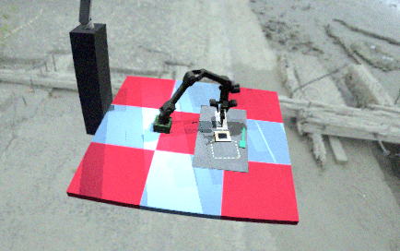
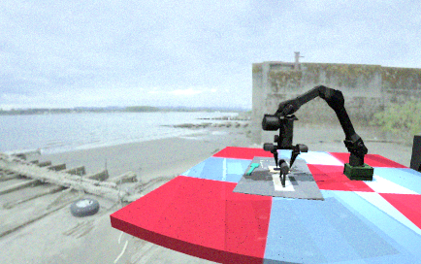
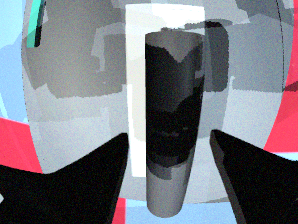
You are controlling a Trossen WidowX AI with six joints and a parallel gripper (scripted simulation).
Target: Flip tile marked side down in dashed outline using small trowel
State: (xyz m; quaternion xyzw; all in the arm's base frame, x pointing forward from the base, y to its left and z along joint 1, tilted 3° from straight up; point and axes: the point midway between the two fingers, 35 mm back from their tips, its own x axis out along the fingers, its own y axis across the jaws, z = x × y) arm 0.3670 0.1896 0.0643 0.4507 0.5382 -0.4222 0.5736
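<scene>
Right now my gripper tip is 30 mm short of the grey mat, 160 mm to the left of it and 90 mm above it. Round my gripper tip: small teal trowel 170 mm ahead, 170 mm to the right, 60 mm below; white tile 30 mm ahead, 180 mm to the right, 60 mm below.
</scene>
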